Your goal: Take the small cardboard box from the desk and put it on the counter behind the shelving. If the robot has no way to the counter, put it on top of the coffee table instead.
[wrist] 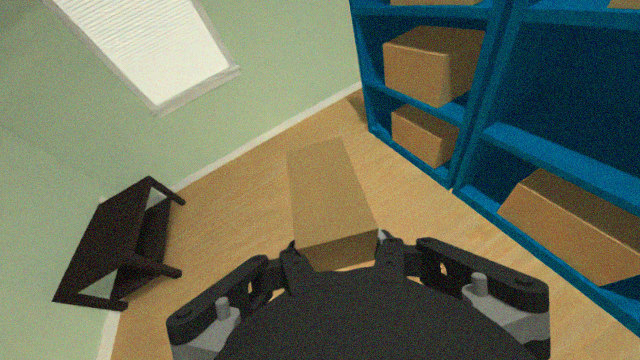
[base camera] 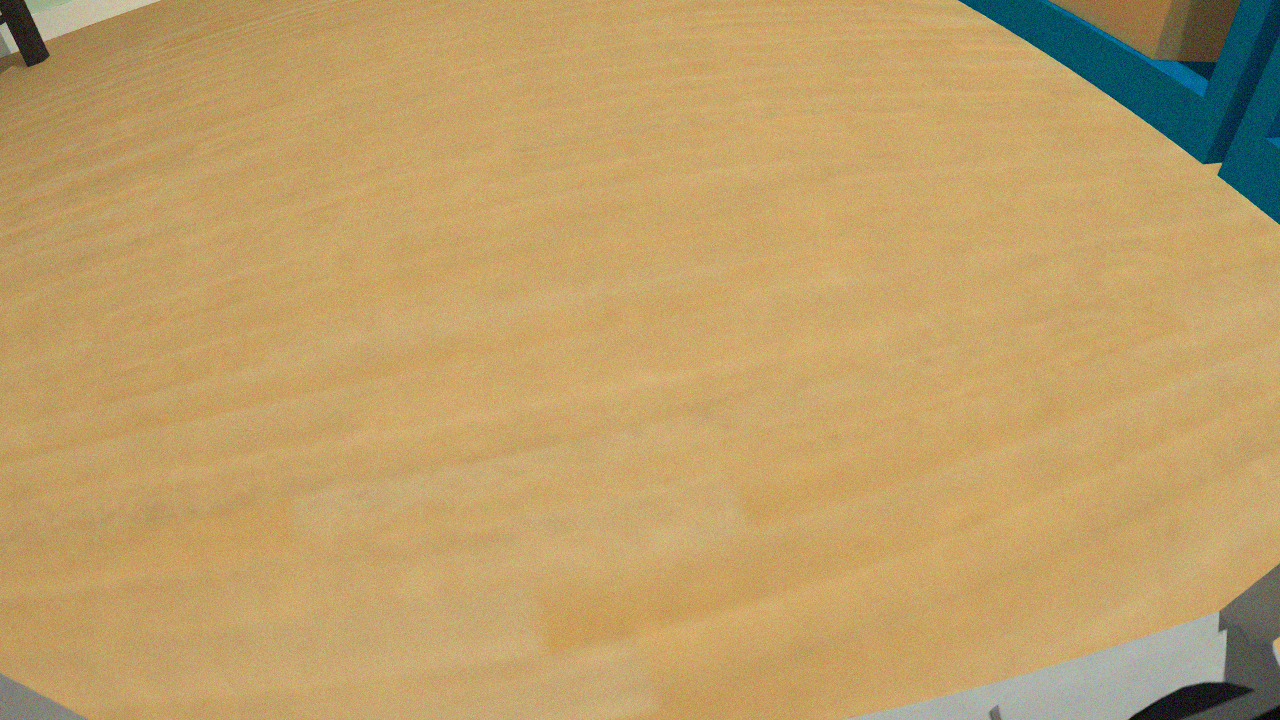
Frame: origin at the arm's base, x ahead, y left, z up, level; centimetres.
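Where they show: gripper, fingertip midpoint: [wrist: 339, 240].
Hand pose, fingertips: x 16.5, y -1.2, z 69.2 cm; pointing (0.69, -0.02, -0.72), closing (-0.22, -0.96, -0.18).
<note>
After its pixels a point has its place.
My gripper [wrist: 339, 240] {x 16.5, y -1.2, z 69.2 cm} is shut on the small cardboard box [wrist: 330, 195] {x 17.4, y -2.1, z 74.4 cm}, which sticks out ahead of the fingers, held in the air, in the middle of the wrist view. The dark coffee table [wrist: 107, 235] {x 119.3, y 165.0, z 5.3 cm} stands at the left of the wrist view, against the green wall; a dark leg of it [base camera: 28, 35] {x 174.0, y 149.9, z -31.6 cm} shows at the top left of the base camera view. The blue shelving [wrist: 475, 100] {x 69.6, y -74.8, z 27.0 cm} [base camera: 1118, 98] {x 85.8, y -72.0, z -39.2 cm} stands at the right, with cardboard boxes on its shelves. The counter and the desk do not show in either view.
The wood floor [base camera: 608, 313] {x 47.9, y 1.0, z -39.7 cm} [wrist: 215, 215] {x 138.3, y 108.5, z -39.7 cm} runs between the coffee table and the shelving. A green wall [wrist: 290, 55] {x 236.4, y -19.3, z 30.2 cm} with a window [wrist: 150, 45] {x 218.7, y 82.8, z 83.5 cm} is at the back. Past the shelving's far end, a strip of floor and a shadow show by the wall.
</note>
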